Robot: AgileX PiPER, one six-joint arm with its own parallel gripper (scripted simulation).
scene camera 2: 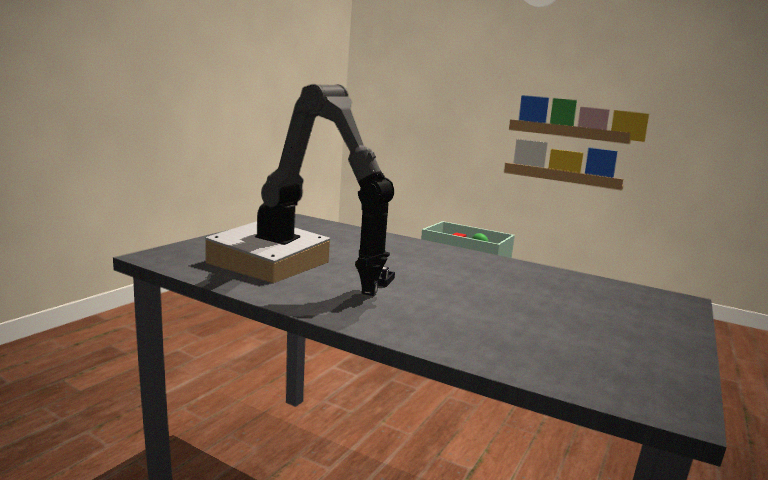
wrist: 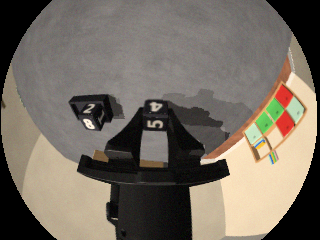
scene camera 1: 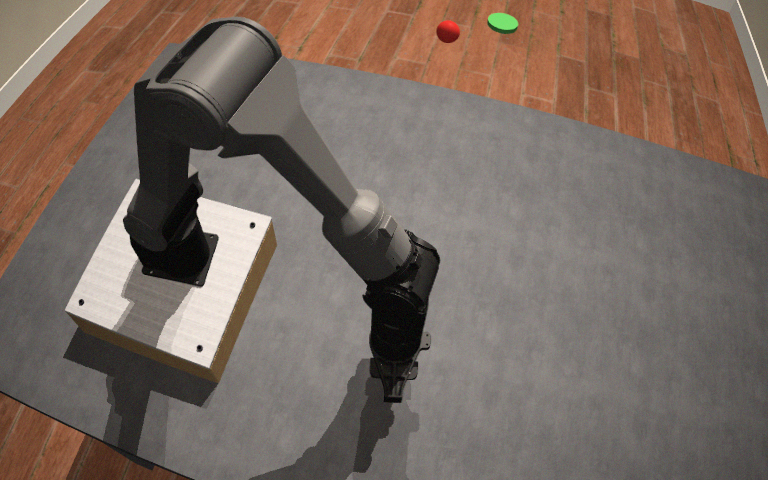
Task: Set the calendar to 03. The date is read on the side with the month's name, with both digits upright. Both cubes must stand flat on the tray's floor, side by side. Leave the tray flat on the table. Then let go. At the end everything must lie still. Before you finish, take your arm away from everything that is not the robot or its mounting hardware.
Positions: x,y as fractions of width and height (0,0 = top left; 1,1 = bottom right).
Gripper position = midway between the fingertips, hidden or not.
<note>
In view: my gripper (scene camera 2: 0.48,0.60) and a black cube (wrist: 0.49,0.47).
My gripper also shows in the wrist view (wrist: 0.49,0.47).
</note>
